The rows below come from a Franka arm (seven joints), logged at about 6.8 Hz.
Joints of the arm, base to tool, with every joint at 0 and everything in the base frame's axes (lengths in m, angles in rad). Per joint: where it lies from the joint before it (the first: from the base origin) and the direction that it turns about. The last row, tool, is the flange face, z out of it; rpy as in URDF.
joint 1: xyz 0 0 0.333 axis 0 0 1
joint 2: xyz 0 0 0 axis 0 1 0
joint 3: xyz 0 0 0.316 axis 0 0 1
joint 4: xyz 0.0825 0 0 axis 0 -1 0
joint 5: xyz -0.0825 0 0.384 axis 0 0 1
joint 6: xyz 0 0 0 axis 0 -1 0
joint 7: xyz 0.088 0 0 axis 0 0 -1
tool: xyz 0 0 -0.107 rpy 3.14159 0 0
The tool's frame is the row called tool.
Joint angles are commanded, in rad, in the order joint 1, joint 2, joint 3, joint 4, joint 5, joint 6, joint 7. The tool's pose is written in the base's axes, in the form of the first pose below.
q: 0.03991 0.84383 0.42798 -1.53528 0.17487 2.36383 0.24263
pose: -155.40, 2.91, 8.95, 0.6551, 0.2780, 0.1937
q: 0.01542 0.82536 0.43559 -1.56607 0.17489 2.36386 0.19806
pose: -155.45, 0.39, 8.76, 0.6525, 0.2670, 0.1949
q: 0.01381 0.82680 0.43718 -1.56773 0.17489 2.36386 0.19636
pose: -155.40, 0.30, 8.96, 0.6519, 0.2668, 0.1936
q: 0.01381 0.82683 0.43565 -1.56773 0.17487 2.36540 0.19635
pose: -155.45, 0.41, 8.83, 0.6524, 0.2660, 0.1934
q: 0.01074 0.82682 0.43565 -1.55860 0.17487 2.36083 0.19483
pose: -155.35, 0.52, 8.41, 0.6557, 0.2638, 0.1967
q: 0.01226 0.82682 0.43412 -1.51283 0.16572 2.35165 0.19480
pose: -155.17, 0.18, 5.45, 0.6697, 0.2625, 0.2144
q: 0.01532 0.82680 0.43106 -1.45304 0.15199 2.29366 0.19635
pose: -155.47, -1.02, 5.08, 0.6816, 0.2611, 0.2342
